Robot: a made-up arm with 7 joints.
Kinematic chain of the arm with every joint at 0, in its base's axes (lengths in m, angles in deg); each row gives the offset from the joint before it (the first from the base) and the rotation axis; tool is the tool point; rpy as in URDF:
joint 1: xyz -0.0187 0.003 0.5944 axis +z
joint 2: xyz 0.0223 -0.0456 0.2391 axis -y
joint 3: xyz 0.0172 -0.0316 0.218 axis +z
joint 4: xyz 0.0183 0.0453 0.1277 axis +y
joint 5: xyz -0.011 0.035 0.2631 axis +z
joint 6: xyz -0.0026 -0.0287 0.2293 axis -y
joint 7: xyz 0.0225 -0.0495 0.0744 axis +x
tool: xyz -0.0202 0.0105 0.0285 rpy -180 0 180
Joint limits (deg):
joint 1: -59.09..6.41
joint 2: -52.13..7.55
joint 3: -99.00..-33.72
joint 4: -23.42..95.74
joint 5: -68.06..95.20
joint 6: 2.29..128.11
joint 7: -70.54..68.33
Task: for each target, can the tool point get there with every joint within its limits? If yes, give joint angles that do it. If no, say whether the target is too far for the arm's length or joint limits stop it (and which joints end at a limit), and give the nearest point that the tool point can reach.
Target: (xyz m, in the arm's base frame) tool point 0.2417 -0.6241 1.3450
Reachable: yes | joints -16.34 -37.80 -88.12 50.56 81.22 70.58 -5.51
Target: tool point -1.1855 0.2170 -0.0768
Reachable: no: too far | nearest point -0.5892 -0.2506 1.0249 | short by 1.337 m
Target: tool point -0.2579 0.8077 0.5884
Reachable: no: joint limits stop it (at a limit: joint 2, joint 3, joint 4, joint 6) | nearest point -0.0985 0.2715 1.4938 | short by 1.064 m
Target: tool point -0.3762 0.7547 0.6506
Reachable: no: joint limits stop it (at a limit: joint 2, joint 3, joint 4, joint 6) | nearest point -0.1391 0.2562 1.4939 | short by 1.008 m
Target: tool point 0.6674 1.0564 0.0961
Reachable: no: too far | nearest point 0.6763 0.2766 1.1227 | short by 1.289 m
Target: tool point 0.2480 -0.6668 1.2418
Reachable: yes | joints -17.42 -28.42 -66.48 71.49 32.72 67.03 17.71
